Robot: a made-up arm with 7 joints.
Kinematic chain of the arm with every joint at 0, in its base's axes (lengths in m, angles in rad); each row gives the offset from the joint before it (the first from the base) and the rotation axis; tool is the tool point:
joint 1: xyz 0 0 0.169 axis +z
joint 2: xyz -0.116 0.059 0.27 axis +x
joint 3: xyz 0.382 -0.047 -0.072 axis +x
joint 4: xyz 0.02 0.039 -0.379 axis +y
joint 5: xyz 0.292 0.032 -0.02 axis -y
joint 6: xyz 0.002 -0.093 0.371 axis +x
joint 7: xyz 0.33 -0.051 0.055 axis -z
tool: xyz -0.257 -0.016 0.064
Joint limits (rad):
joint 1: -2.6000..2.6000
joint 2: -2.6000..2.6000
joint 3: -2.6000..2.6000
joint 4: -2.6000..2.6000
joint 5: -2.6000..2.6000
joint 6: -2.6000..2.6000
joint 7: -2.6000..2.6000
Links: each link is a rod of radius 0.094 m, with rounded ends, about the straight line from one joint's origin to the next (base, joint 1, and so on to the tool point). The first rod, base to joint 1, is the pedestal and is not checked.
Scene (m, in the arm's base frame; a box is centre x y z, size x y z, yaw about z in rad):
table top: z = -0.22
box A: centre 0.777 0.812 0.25 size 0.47 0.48 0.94 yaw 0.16
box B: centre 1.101 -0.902 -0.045 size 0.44 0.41 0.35 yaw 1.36
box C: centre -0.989 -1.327 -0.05 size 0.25 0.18 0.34 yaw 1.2
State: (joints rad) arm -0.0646 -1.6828 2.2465 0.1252 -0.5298 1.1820 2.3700
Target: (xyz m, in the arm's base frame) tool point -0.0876 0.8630 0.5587
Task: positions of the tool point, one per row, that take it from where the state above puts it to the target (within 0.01 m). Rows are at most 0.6 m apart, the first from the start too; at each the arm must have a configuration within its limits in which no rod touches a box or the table.
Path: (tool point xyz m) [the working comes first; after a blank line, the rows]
Joints at the target: 0.9825 -2.6000 1.1510 -0.5945 -0.1126 0.7551 2.1093
Straight joint move there: touches box A.

1: 1.0912 -0.2788 0.6373
2: 0.6754 -0.2984 0.9558
3: 0.2413 -0.1017 1.0265
4: -0.0722 0.1571 0.8364
5: 0.0349 0.2206 0.9064
6: 0.1060 0.3782 0.9059
7: 0.0996 0.5726 0.8324
8: 0.0230 0.7439 0.7047
9: -0.0876 0.8630 0.5587

